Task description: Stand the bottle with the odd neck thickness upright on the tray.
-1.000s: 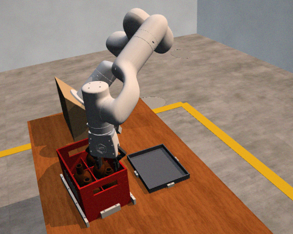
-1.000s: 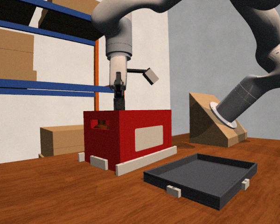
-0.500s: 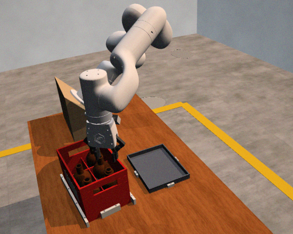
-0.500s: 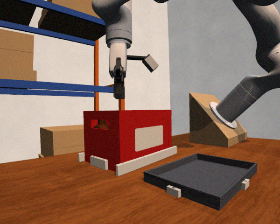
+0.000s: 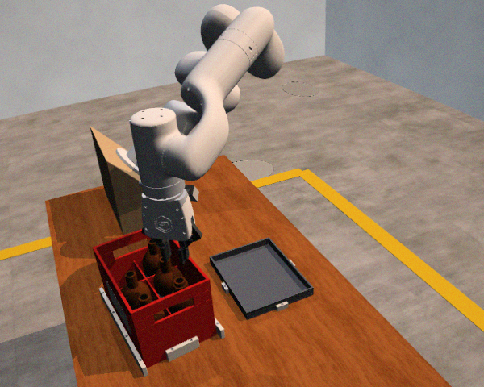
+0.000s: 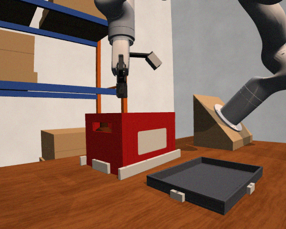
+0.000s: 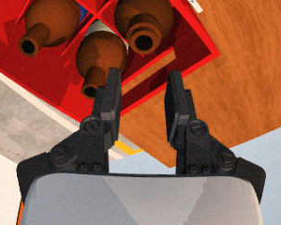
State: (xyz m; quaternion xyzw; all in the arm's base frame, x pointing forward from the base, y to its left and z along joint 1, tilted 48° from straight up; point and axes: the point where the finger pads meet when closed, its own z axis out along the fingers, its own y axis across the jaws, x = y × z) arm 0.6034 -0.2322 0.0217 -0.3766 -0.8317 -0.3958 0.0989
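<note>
Now: hand 16 cm above the red crate, 9 cm past it and 4 cm to the left of it. Round my hand: dark grey tray (25 cm to the left, 23 cm below, 6 cm behind); brown bottle (16 cm below, 9 cm to the right).
</note>
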